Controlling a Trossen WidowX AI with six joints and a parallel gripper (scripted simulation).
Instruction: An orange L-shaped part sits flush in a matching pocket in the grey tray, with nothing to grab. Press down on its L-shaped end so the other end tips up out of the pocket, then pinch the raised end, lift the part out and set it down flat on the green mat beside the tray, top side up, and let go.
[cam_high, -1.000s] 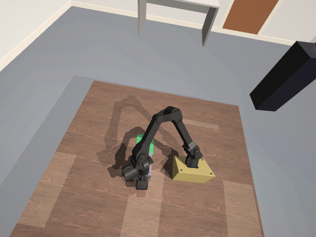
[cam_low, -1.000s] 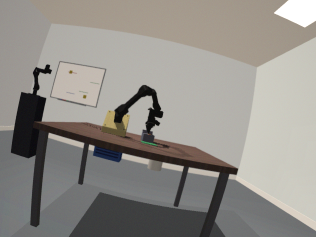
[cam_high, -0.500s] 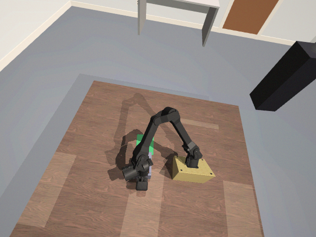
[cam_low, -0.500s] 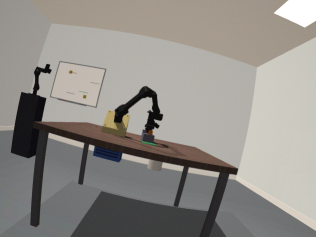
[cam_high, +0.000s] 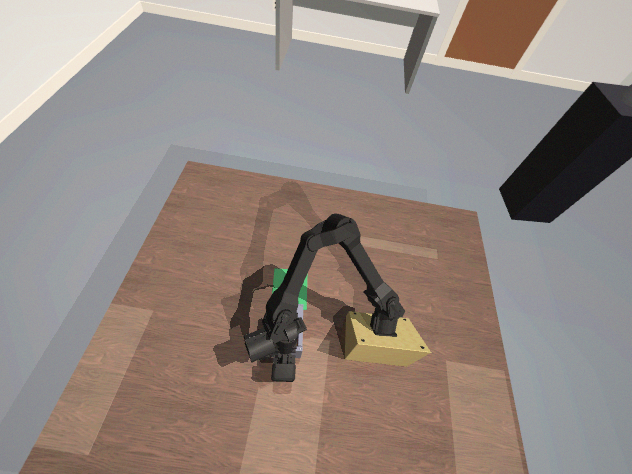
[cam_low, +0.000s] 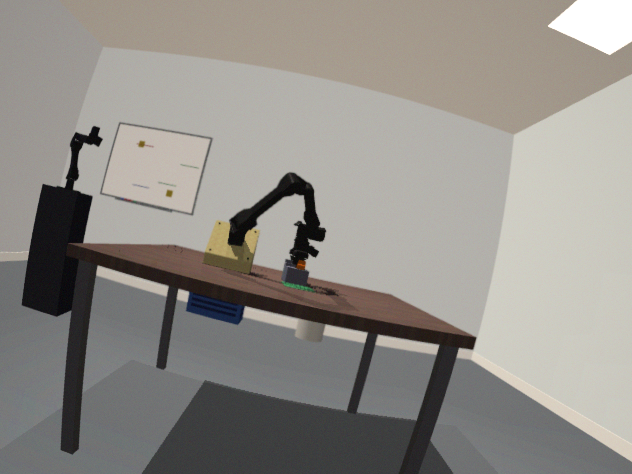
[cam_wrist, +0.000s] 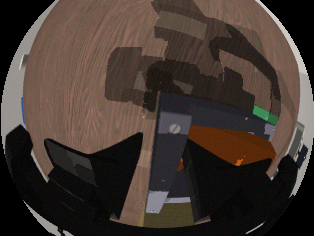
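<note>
Right now my gripper tip is 4 cm to the left of the orange L-shaped part and 1 cm past it. Round my gripper tip: green mat: 22 cm to the right, 5 cm below.
</note>
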